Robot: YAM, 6 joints.
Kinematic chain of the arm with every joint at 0, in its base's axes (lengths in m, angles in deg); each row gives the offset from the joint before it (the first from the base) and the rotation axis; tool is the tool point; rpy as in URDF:
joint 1: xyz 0 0 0.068 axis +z
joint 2: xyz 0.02 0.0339 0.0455 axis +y
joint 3: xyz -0.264 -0.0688 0 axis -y
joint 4: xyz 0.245 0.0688 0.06 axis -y
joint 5: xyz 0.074 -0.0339 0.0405 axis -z
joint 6: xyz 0.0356 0 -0.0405 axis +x
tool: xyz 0 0 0 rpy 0 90 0
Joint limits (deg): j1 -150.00..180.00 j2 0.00..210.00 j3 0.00..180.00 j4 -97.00..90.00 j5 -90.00..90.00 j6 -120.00..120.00
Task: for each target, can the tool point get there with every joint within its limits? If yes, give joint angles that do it. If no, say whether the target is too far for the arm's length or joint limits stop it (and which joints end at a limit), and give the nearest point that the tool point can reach.
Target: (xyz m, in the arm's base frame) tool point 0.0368 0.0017 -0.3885
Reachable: no: joint limits stop it (at a limit: joint 2) | nearest point 0.0688 0.0032 -0.3325 | short by 0.064 m
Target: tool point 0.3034 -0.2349 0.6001
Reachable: yes | joints -37.70 110.51 137.20 16.98 0.48 91.83
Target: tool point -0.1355 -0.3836 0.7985
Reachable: no: too far | nearest point -0.1092 -0.3090 0.6585 | short by 0.161 m
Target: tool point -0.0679 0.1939 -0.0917
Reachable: yes | joints 118.82 152.18 44.95 -7.72 72.74 91.72
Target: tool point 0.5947 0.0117 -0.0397
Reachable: yes | joints -1.10 178.38 132.03 32.14 -40.55 97.67
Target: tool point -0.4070 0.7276 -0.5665
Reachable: no: too far | nearest point -0.2503 0.4475 -0.2659 | short by 0.440 m
